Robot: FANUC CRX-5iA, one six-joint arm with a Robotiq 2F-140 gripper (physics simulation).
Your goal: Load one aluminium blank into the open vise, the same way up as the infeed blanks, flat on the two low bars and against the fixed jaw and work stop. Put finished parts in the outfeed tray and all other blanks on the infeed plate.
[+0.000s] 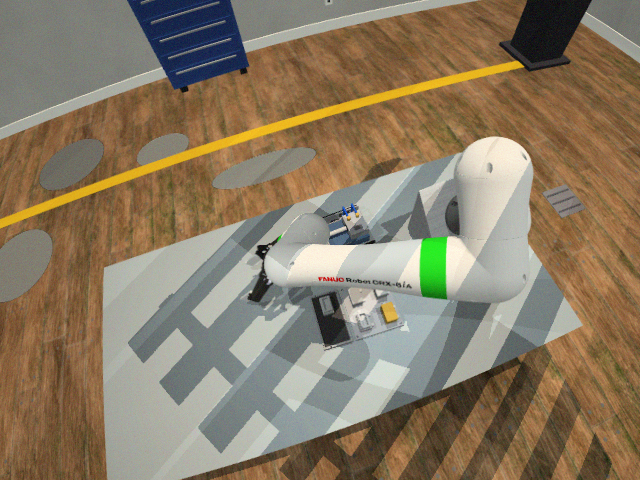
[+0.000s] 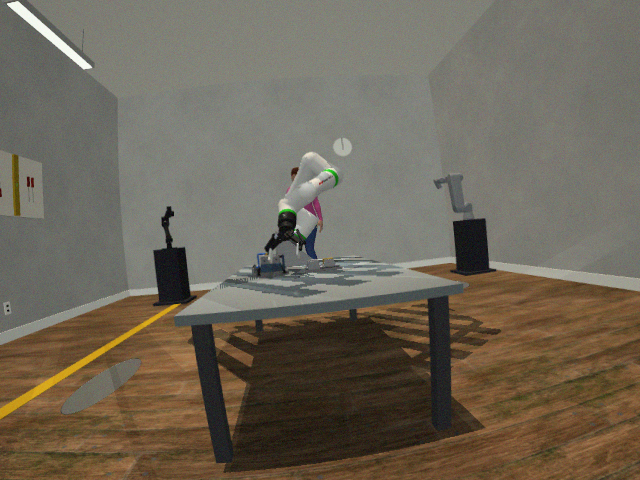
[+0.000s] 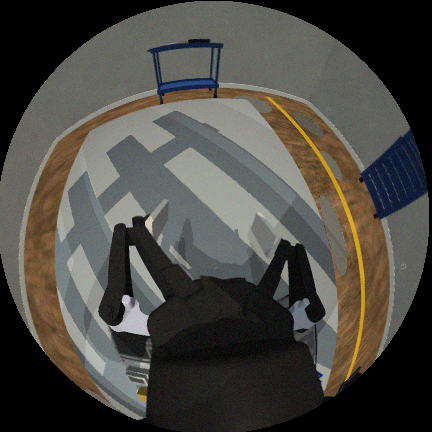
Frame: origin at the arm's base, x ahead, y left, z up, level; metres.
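Seen in the pictures: gripper, fingertip midpoint: (image 1: 246, 281) (image 2: 283, 259) (image 3: 211, 215); arm's base at its link origin: (image 2: 291, 243).
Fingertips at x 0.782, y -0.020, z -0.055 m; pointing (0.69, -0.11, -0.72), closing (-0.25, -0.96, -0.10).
Pixels of each thing's middle, then the offset from my fingertips to it. Level surfaces: height alone.
- vise at the middle of its body: (image 1: 331, 236) (image 2: 269, 264) 0.331 m back, 0.097 m right, 0.042 m down
- grey piece at the middle of its body: (image 1: 326, 305) 0.239 m back, 0.142 m left, 0.068 m down
- light infeed plate at the middle of its body: (image 1: 370, 306) 0.385 m back, 0.188 m left, 0.087 m down
- grey stepped piece at the middle of its body: (image 3: 138, 375) (image 1: 363, 320) 0.342 m back, 0.233 m left, 0.066 m down
- yellow block at the middle of its body: (image 1: 389, 313) (image 3: 150, 395) 0.432 m back, 0.234 m left, 0.065 m down
- table at its surface level: 0.094 m down
My gripper (image 1: 260, 273) (image 2: 284, 249) (image 3: 211, 215) is open, with nothing between its fingers, above the table beyond the vise. The vise (image 1: 342, 236) (image 2: 271, 267) has a blue body and a grey block with blue handles; the arm hides part of it, so its jaw gap is unclear. A dark tray (image 1: 333, 333) holds a grey piece (image 1: 326, 304) near its upper end. Beside it, a light infeed plate (image 1: 379, 327) holds several pale pieces, one of them a grey stepped piece (image 1: 364, 320), and a yellow block (image 1: 388, 312) (image 3: 142, 393). The arm partly covers the plate's far side.
The white arm (image 1: 382, 263) spans over the vise and the plate's far edge. The table (image 1: 149, 423) (image 2: 330, 302) carries the fixtures. A blue cabinet (image 1: 193, 43) (image 3: 397, 175) and a blue trolley (image 3: 188, 84) stand off the table. A person in pink (image 2: 315, 207) stands behind the arm.
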